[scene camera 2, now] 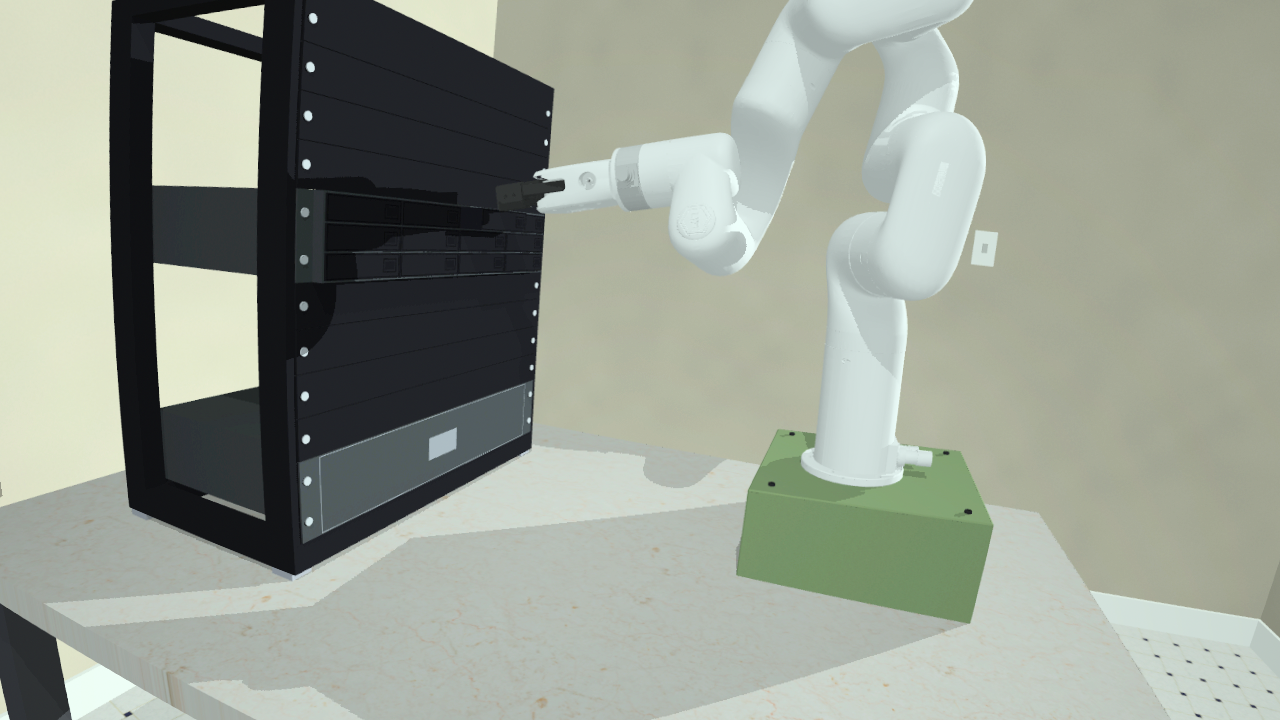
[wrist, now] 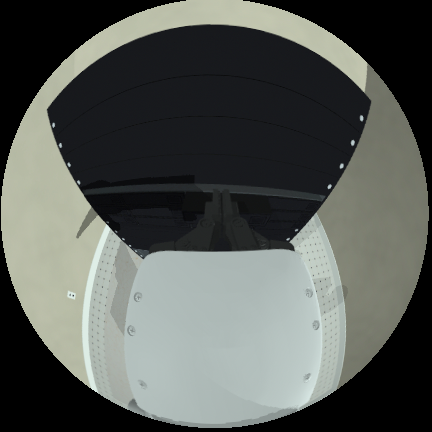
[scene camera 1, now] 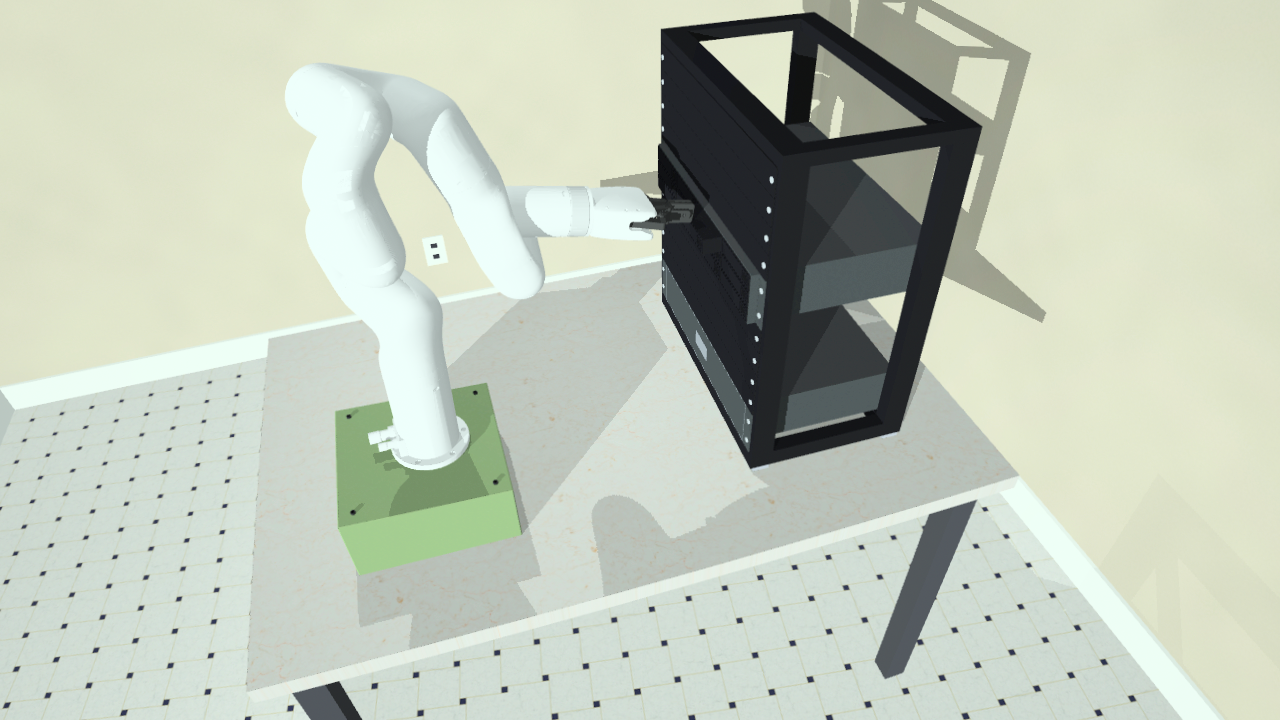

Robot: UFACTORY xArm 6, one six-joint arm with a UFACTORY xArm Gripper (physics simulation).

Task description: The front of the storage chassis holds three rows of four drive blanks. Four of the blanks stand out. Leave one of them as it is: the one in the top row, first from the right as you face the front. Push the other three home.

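Pixels of known places: gripper, between the fingertips: (scene camera 2: 499,199) (wrist: 220,200) (scene camera 1: 691,211); arm's base, origin of its link: (scene camera 2: 850,468) (scene camera 1: 431,441).
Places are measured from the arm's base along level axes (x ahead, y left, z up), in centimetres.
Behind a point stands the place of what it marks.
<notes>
The storage chassis (scene camera 1: 757,300) @[x 50.0, y -14.0, z 23.7 cm] (scene camera 2: 309,234) @[x 54.0, y 30.8, z 23.9 cm] (wrist: 150,189) @[x 51.3, y 13.4, z 28.2 cm] sits mid-height in the black rack. Its front shows dark drive blanks (scene camera 2: 358,265) @[x 52.1, y 25.8, z 21.0 cm] in three rows in scene camera 2. Their faces are dark and partly shadowed, and I cannot tell reliably which ones stand out. The far top-row blanks, on the right as one faces the front, are partly hidden in scene camera 2 by my gripper (scene camera 1: 691,211) @[x 47.5, y 4.2, z 29.4 cm] (scene camera 2: 498,195) @[x 47.5, y 4.2, z 29.4 cm] (wrist: 221,191) @[x 47.5, y 4.2, z 29.4 cm]. My gripper is shut and empty. Its tips are at the chassis's upper edge, near the middle of its width in the wrist view; contact is not clear.
The black rack (scene camera 1: 881,138) @[x 64.4, y -17.3, z 48.0 cm] (scene camera 2: 279,385) @[x 55.4, y 33.3, z 9.4 cm] (wrist: 210,95) @[x 51.8, y 5.3, z 39.3 cm] has plain panels above and below the chassis. A grey unit (scene camera 1: 684,313) @[x 52.9, y 18.1, z -2.5 cm] (scene camera 2: 375,474) @[x 53.2, y 21.3, z -3.2 cm] with a pale label sits at its bottom. The arm stands on a green block (scene camera 1: 438,532) @[x -2.5, y -13.9, z -5.7 cm] (scene camera 2: 859,555) @[x -1.3, y 12.3, z -5.8 cm] on the table (scene camera 1: 572,501) @[x 19.7, y -11.3, z -11.4 cm] (scene camera 2: 537,626) @[x 28.8, y 29.5, z -11.4 cm].
</notes>
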